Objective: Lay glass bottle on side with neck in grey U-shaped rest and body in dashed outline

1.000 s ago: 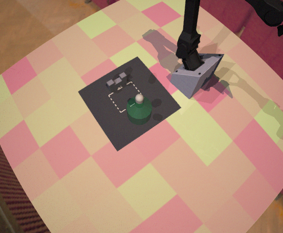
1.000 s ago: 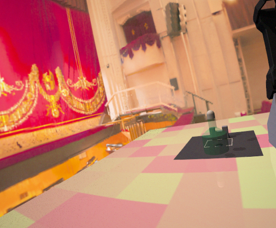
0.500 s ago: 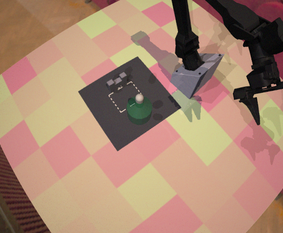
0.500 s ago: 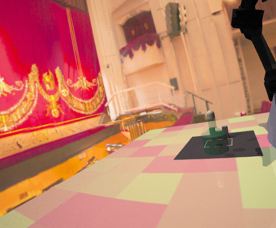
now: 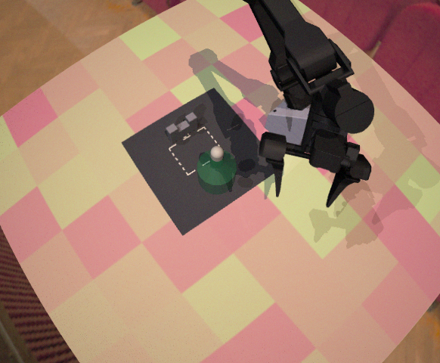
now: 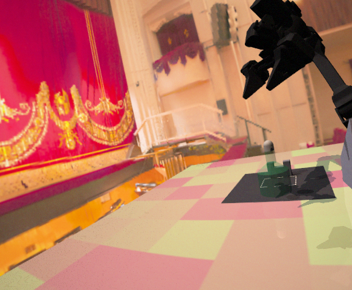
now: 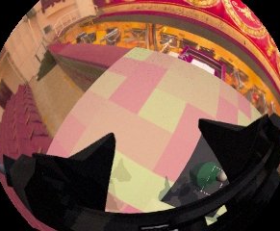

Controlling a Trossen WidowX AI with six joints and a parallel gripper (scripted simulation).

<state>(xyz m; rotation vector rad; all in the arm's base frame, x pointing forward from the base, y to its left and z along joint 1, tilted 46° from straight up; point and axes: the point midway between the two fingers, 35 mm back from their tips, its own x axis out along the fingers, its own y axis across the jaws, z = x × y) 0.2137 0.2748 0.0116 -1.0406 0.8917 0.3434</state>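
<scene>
The green glass bottle is 210 mm to the right of my gripper tip, 190 mm below it and 20 mm ahead of it. Also, from my gripper tip: dark mat (290 mm to the right, 290 mm below, 10 mm ahead).
</scene>
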